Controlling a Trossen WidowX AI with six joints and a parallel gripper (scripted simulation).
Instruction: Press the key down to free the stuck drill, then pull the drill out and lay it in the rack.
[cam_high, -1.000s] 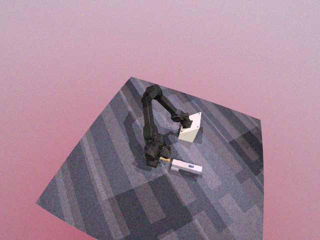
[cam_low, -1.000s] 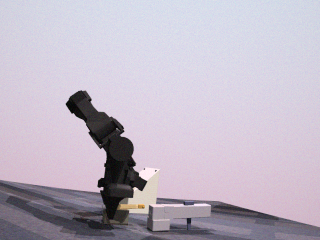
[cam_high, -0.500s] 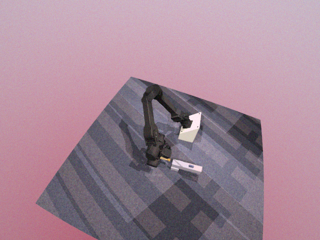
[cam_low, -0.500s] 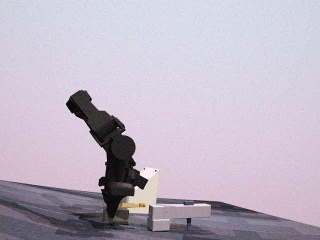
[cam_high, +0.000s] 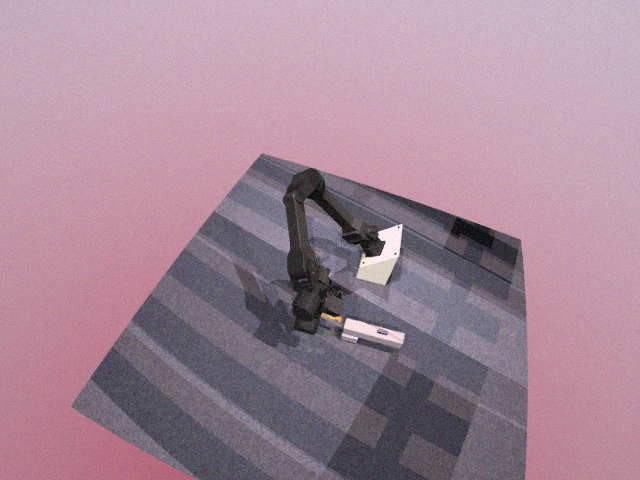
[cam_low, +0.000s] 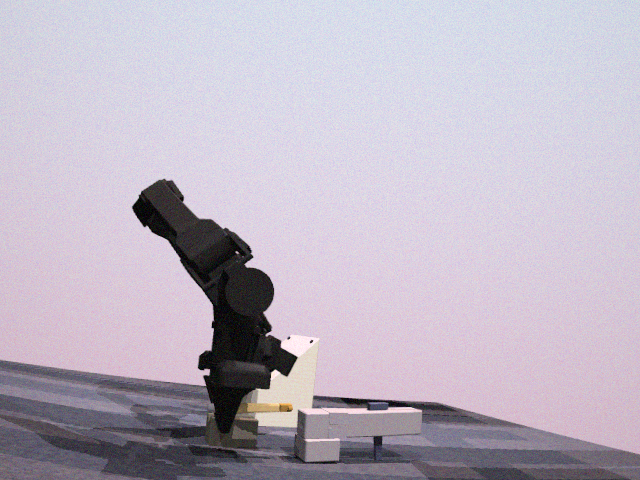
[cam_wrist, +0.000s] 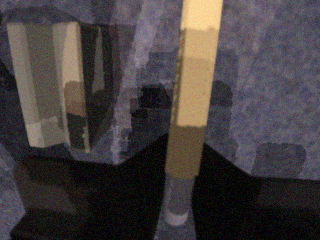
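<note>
The drill is 4 cm to the left of my gripper tip and 4 cm above it. Round my gripper tip: pale housing block 19 cm to the left, 2 cm behind, 2 cm above; then tan block 7 cm behind, 2 cm to the left, 1 cm below; then dark blue key 22 cm to the left, 2 cm behind, 2 cm above.
</note>
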